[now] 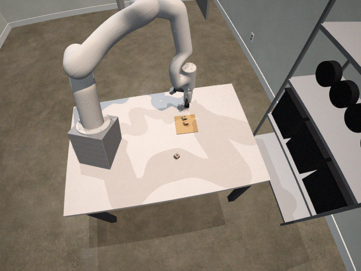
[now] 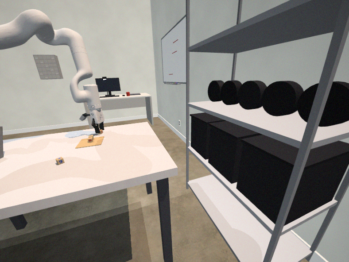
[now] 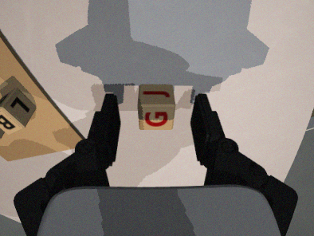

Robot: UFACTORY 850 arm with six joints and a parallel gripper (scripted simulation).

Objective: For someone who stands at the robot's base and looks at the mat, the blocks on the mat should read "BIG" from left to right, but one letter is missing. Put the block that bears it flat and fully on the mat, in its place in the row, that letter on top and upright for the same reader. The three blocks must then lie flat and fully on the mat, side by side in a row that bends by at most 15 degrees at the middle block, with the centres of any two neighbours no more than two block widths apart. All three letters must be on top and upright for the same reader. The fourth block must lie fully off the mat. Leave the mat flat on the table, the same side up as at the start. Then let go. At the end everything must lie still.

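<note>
The tan mat is 10 mm behind my hand, 160 mm to the right of it and 30 mm below it.
</note>
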